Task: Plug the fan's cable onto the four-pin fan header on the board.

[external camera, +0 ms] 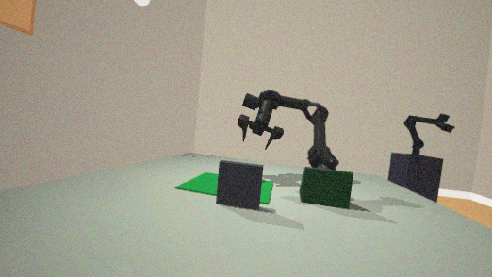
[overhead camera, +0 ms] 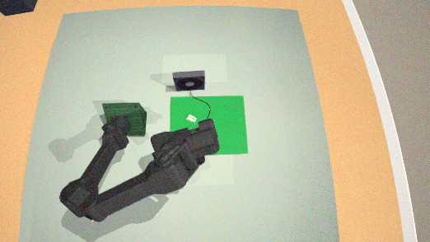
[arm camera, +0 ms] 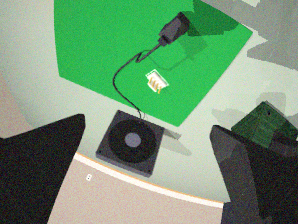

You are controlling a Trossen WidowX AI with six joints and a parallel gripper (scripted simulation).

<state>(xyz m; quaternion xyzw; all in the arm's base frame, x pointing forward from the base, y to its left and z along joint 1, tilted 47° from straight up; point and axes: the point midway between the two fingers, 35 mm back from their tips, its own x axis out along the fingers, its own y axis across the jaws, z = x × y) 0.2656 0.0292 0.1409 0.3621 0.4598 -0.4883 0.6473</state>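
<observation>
Right now the dark fan cable plug is 13 cm below my gripper tip, 2 cm to the right of it and 1 cm ahead of it. From my gripper tip the other things lie so: green circuit board (17 cm below, 7 cm ahead, 6 cm to the left); fan block (21 cm to the left, 10 cm below); white four-pin fan header (15 cm below, 8 cm to the left).
</observation>
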